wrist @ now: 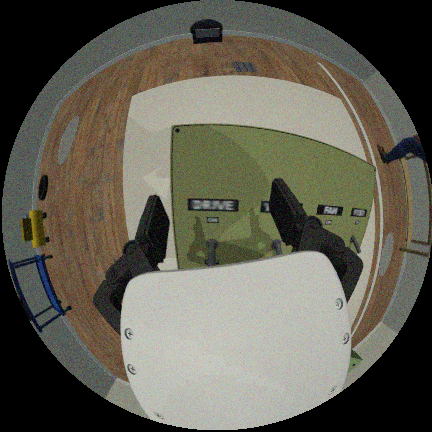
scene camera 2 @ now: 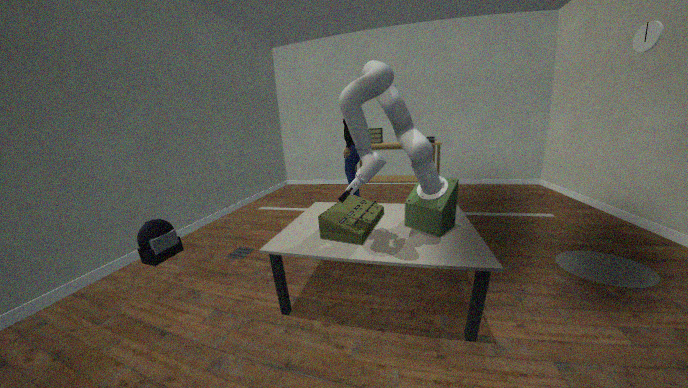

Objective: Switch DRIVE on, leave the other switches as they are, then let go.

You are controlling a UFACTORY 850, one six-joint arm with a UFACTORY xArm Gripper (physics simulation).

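The green switch box (scene camera 2: 342, 231) (wrist: 220, 160) stands on the table. In the wrist view the DRIVE label (wrist: 213, 205) is at its left, with a small ON mark (wrist: 213, 220) below it. The grey DRIVE lever (wrist: 212, 252) stands below that mark; its lower part is near the gripper housing, and I cannot tell its setting. The VALVE lever (wrist: 278, 246) is partly covered, the FAN label (wrist: 330, 210) is further right, and the FEED lever (wrist: 355, 243) is at the right edge. My gripper (scene camera 2: 345, 194) (wrist: 216, 199) is open and empty, close above the box, its fingers on either side of the DRIVE label.
The white table (scene camera 2: 300, 240) (wrist: 240, 97) carries the box and the green pedestal (scene camera 2: 430, 217) of the arm, which stands right of the box in the scene view. A person (scene camera 2: 351, 162) (wrist: 407, 148) and a wooden bench (scene camera 2: 392, 146) are behind the table.
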